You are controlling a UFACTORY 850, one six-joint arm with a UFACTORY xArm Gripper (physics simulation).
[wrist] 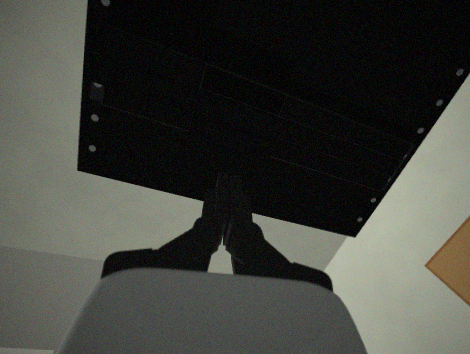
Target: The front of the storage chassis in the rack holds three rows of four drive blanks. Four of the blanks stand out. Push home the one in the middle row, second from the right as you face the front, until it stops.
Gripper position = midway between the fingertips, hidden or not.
Observation:
In view: the gripper point(226, 188) and a rack point(320, 114).

